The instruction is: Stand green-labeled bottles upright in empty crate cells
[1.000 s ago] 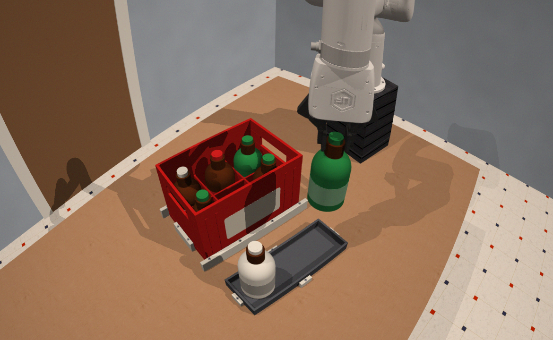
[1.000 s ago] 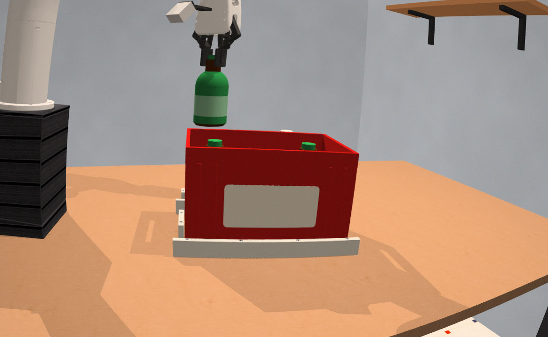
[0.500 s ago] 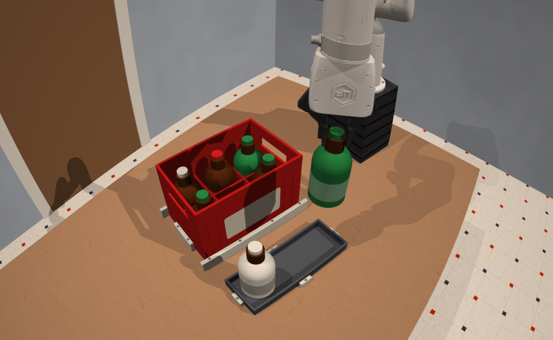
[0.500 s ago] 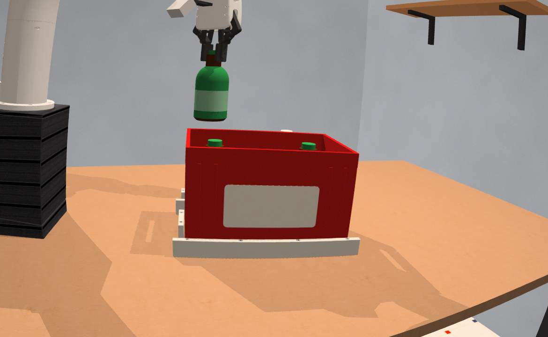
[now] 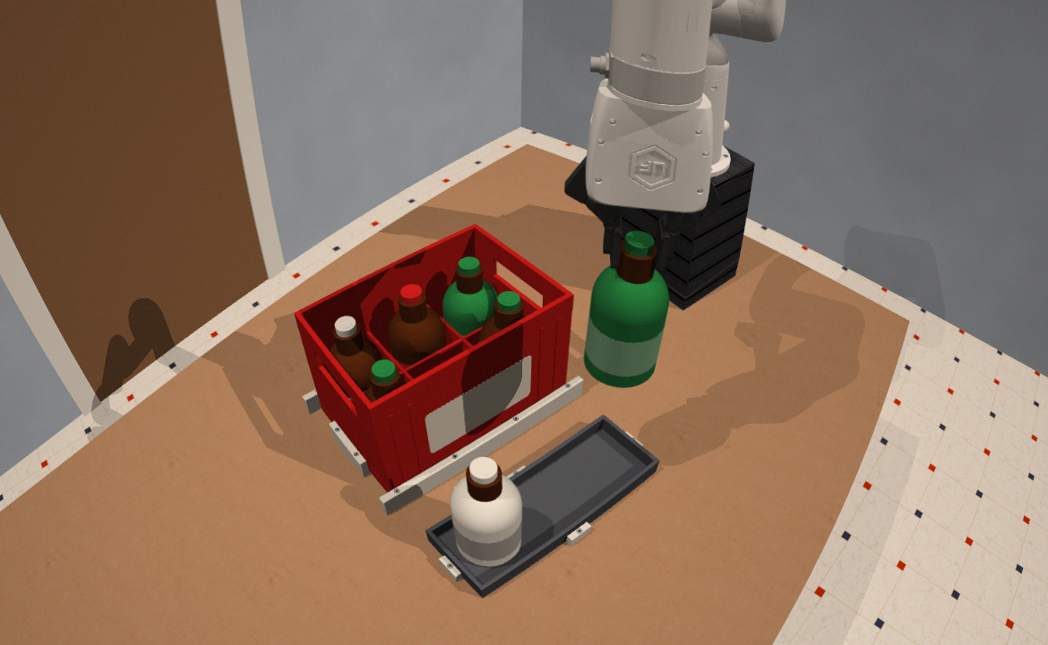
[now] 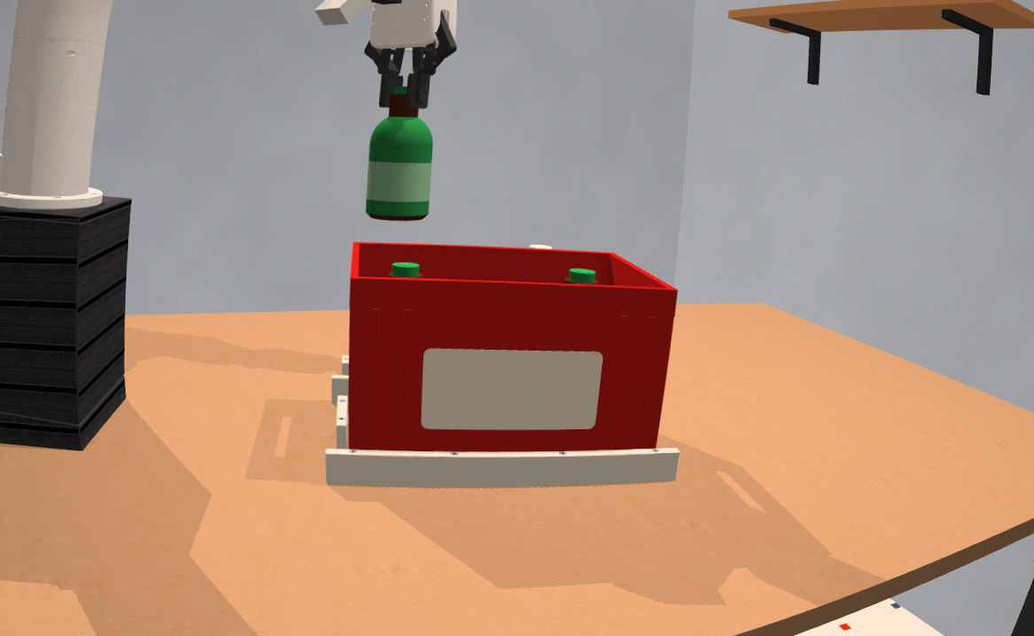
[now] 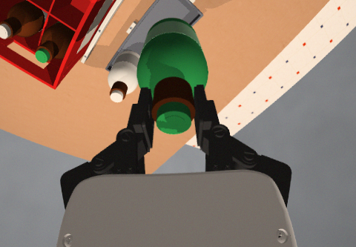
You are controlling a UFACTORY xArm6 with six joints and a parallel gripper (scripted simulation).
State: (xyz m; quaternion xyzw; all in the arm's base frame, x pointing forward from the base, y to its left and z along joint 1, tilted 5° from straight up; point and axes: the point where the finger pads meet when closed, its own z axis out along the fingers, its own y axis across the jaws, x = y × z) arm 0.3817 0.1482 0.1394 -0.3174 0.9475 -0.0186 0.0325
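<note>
Right now the green bottle is 7 cm below my hand. From my hand the other things lie so: dark tray 32 cm below, 9 cm ahead, 1 cm to the right; then crate 25 cm below, 22 cm to the right, 6 cm ahead; then white-labeled bottle 25 cm below, 17 cm ahead, 3 cm to the right.
</note>
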